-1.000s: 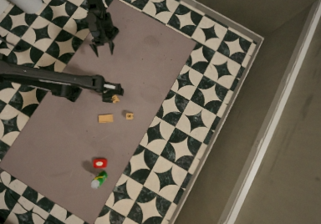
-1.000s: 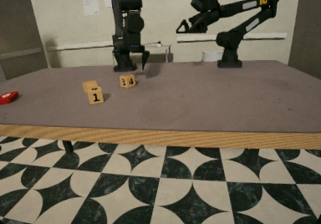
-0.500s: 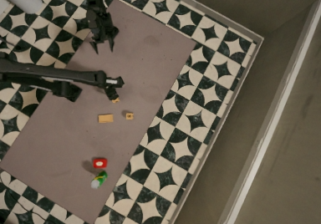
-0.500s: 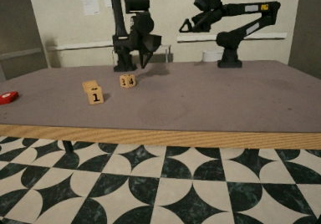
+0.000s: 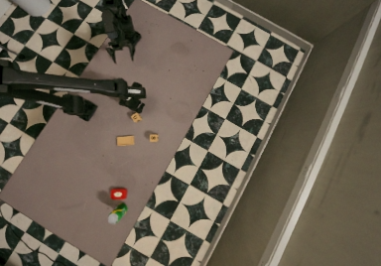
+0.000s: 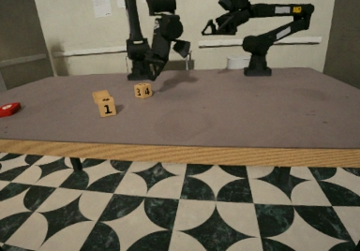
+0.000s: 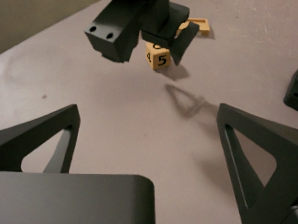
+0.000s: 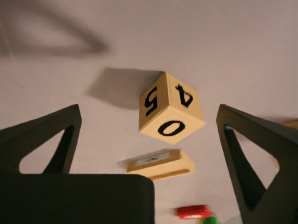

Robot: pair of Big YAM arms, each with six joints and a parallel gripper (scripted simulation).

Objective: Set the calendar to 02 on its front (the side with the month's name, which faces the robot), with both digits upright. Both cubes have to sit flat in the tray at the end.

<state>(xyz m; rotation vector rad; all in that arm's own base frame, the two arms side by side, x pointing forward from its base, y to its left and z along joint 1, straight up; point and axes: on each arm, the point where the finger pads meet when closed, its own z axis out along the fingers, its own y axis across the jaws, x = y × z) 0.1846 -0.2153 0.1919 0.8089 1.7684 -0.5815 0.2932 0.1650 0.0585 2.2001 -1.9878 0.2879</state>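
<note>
Now: the cube 50 mm to the right of my right hand, 50 mm below it and 20 mm ahead of it. From my right hand the other things lie so: wooden tray 210 mm to the right, 60 mm below, 30 mm ahead; red block 510 mm to the right, 150 mm ahead, 50 mm below; white bottle 590 mm to the right, 220 mm ahead, 10 mm below.
</note>
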